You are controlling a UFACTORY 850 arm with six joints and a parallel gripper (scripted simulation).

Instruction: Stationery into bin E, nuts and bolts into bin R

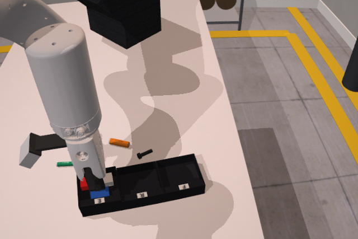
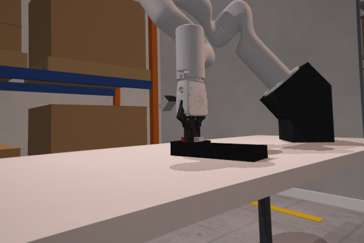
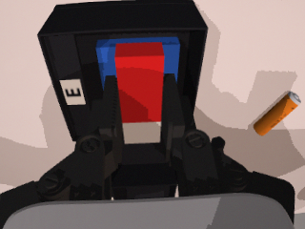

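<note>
Now: hand 50 mm above the blue block. From my hand the other things lie so: green battery 100 mm behind, 60 mm to the right, 50 mm below; then black three-compartment tray 80 mm to the left, 40 mm below, 20 mm ahead; then eraser 20 mm below, 10 mm to the left.
</note>
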